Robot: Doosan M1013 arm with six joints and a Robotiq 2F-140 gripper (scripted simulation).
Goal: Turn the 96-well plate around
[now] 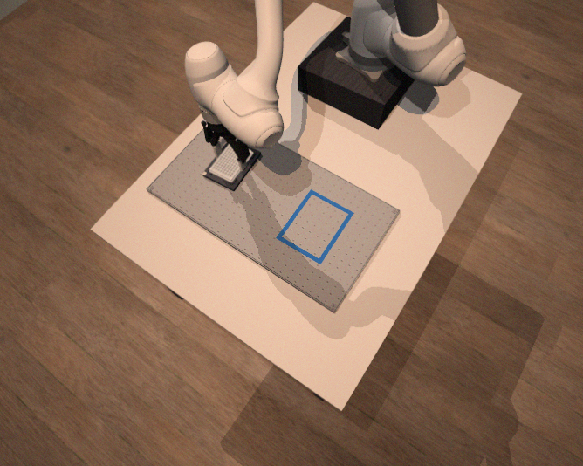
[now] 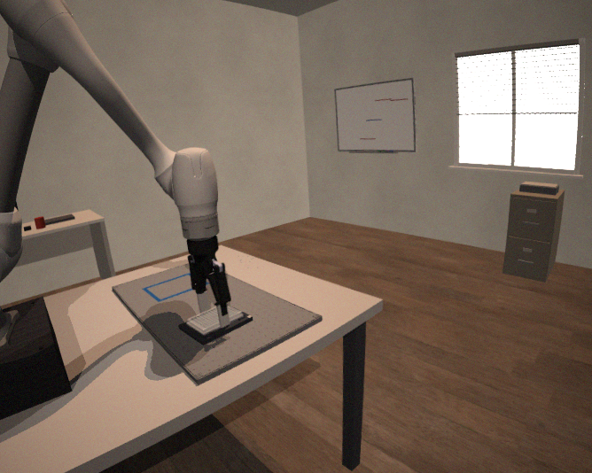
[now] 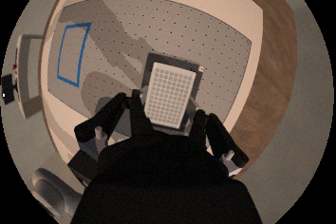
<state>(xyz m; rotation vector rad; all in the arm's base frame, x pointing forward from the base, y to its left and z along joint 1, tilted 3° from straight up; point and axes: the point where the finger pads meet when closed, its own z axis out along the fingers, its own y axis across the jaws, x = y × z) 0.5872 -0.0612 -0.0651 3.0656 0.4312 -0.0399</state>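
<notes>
My hand is 4 cm above the dark plate nest N1. Round my hand: white 96-well plate (2 cm below).
</notes>
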